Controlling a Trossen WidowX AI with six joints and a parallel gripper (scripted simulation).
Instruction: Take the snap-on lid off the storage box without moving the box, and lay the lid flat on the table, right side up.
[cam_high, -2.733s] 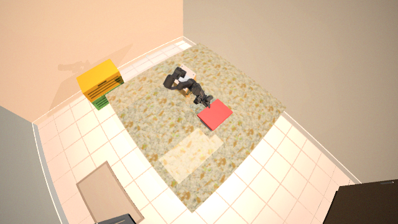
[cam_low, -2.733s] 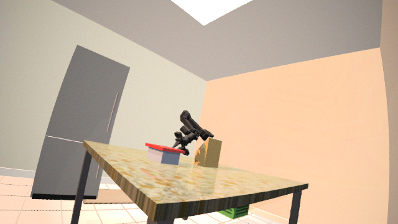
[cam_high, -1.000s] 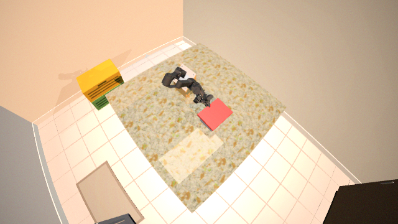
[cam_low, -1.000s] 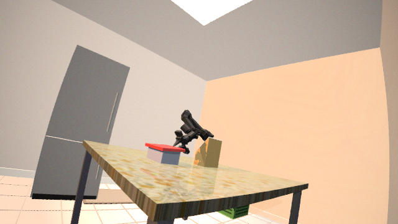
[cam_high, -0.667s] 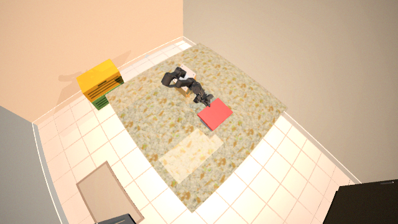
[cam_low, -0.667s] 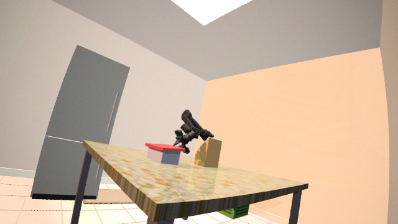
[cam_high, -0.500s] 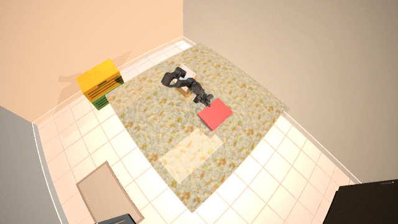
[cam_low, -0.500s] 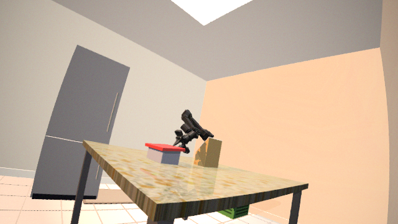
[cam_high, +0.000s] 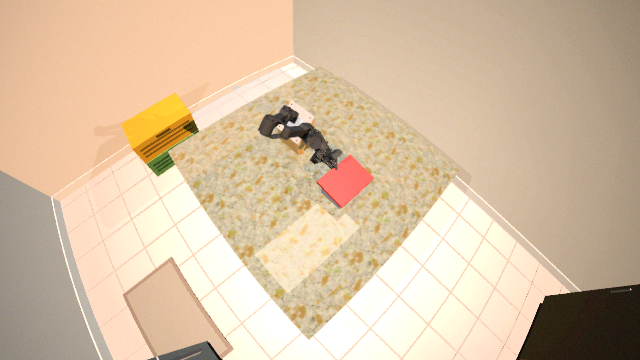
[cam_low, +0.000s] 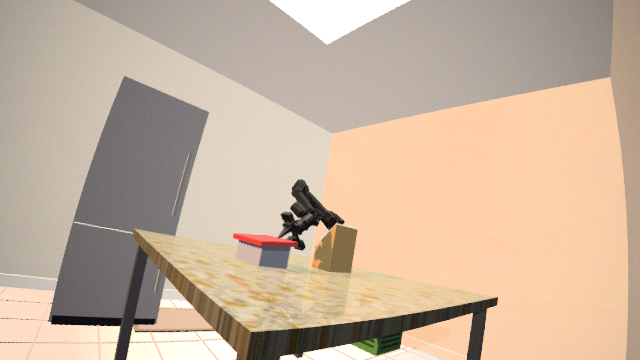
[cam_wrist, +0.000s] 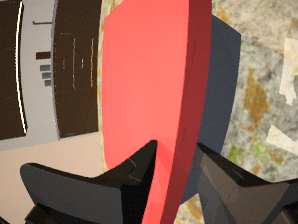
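Right now the red lid is 8 cm ahead of my gripper tip and 1 cm to the right of it. From my gripper tip the other things lie so: storage box: 7 cm ahead, 5 cm below, 1 cm to the right.
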